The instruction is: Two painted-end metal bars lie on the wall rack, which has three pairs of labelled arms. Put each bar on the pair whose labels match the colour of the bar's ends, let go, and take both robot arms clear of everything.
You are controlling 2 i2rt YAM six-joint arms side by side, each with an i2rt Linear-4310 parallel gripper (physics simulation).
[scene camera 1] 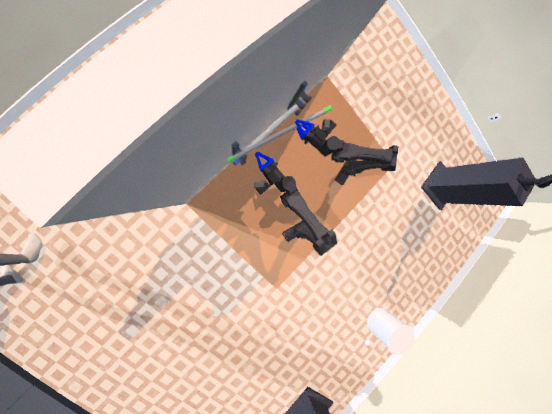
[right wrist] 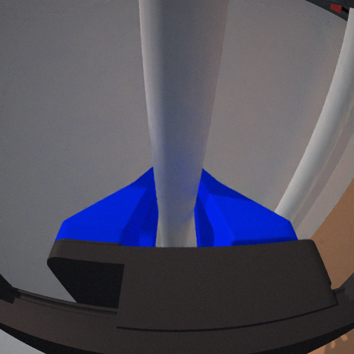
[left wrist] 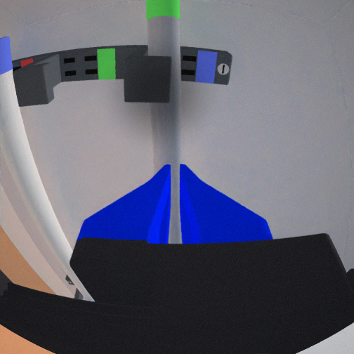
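Seen in the pictures: left gripper, fingertip midpoint: (scene camera 1: 256, 152); right gripper, fingertip midpoint: (scene camera 1: 295, 121); left arm's base at its link origin: (scene camera 1: 297, 229); right arm's base at its link origin: (scene camera 1: 345, 170).
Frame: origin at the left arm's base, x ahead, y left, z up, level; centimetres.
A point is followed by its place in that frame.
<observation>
The green-ended bar (scene camera 1: 272, 137) @[x 52.0, y -1.6, z 33.6 cm] (left wrist: 164, 37) (right wrist: 182, 75) slants out from the wall towards the right in the scene view. My right gripper (scene camera 1: 298, 122) @[x 54.0, y -14.4, z 33.7 cm] (right wrist: 176, 174) is shut on it. My left gripper (scene camera 1: 258, 154) @[x 49.3, y 7.6, z 32.4 cm] (left wrist: 174, 173) is shut and empty, its tips short of the bar. In the left wrist view the bar crosses in front of the wall rack (left wrist: 135, 50) between its green label (left wrist: 106, 64) and blue label (left wrist: 206, 66). The blue-ended bar (scene camera 1: 280, 121) @[x 60.5, y -14.1, z 18.0 cm] (left wrist: 22, 145) (right wrist: 320, 125) lies along the rack; its supporting arms are unclear.
The grey wall (scene camera 1: 165, 135) @[x 52.0, y 30.0, z 79.4 cm] rises behind the rack's left bracket (scene camera 1: 235, 149) @[x 54.2, y 15.1, z 32.9 cm] and right bracket (scene camera 1: 299, 95) @[x 65.3, y -24.3, z 28.7 cm]. A red label (left wrist: 27, 63) (right wrist: 336, 8) shows on the rack. Both arms stand over the orange mat (scene camera 1: 280, 272) @[x -19.1, y 22.7, z 0.0 cm]. A dark box (scene camera 1: 480, 182) and a white cylinder (scene camera 1: 387, 327) stand farther off.
</observation>
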